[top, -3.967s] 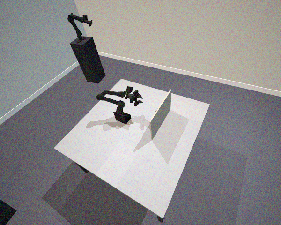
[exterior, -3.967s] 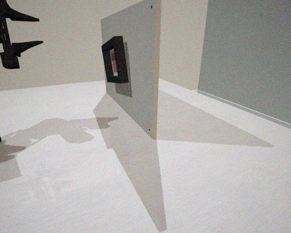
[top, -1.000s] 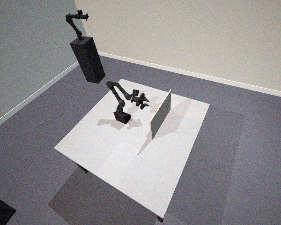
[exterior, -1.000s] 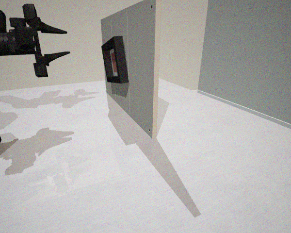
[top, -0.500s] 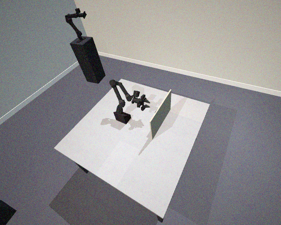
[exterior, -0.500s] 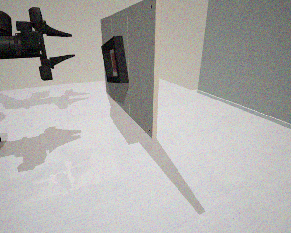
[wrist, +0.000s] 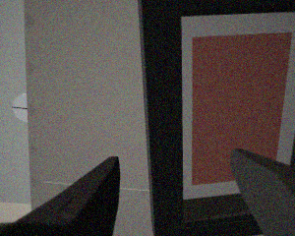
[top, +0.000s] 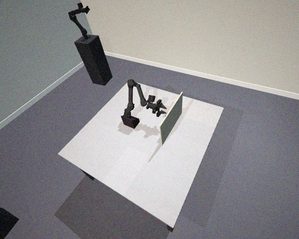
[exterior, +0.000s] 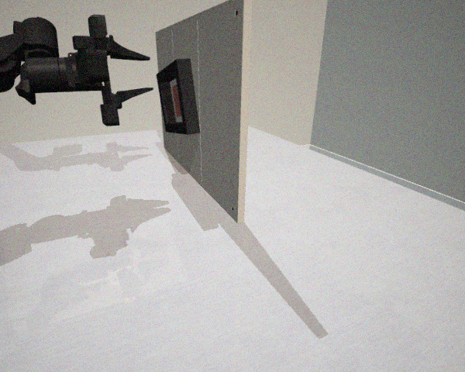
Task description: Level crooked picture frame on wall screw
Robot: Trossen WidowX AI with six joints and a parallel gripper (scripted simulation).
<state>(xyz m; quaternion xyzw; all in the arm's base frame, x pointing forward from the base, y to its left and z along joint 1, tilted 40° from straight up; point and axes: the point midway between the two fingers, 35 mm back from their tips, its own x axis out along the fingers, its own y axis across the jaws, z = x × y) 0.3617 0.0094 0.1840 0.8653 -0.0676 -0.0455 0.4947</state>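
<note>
Now: gripper tip 5 cm short of the picture frame, 5 cm above it and 2 cm to the left of it. From my gripper tip the other things lie so: wall panel 6 cm below, 6 cm ahead, 3 cm to the right.
</note>
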